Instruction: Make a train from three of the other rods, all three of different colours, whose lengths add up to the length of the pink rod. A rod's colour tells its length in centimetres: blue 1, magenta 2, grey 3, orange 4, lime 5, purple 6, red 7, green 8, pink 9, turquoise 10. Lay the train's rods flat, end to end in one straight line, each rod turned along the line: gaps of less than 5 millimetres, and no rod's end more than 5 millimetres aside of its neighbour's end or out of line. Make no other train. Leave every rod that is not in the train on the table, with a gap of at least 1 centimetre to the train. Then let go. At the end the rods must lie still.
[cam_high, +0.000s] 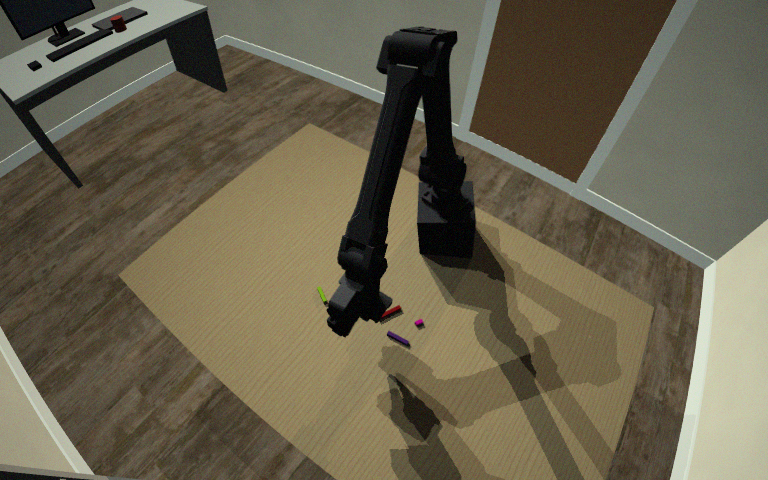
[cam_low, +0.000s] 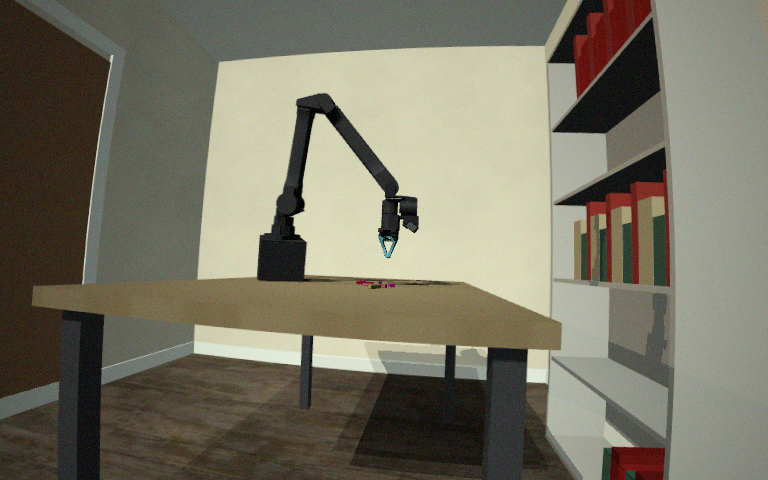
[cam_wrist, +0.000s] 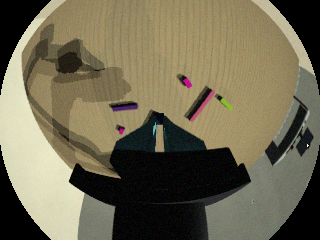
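Now: the purple rod 50 mm behind my hand, 70 mm to the left of it and 100 mm below it. From my hand the other things lie so: blue rod: right at my hand; then red rod: 80 mm behind, 100 mm below; then pink rod: 10 mm behind, 100 mm to the right, 100 mm below.
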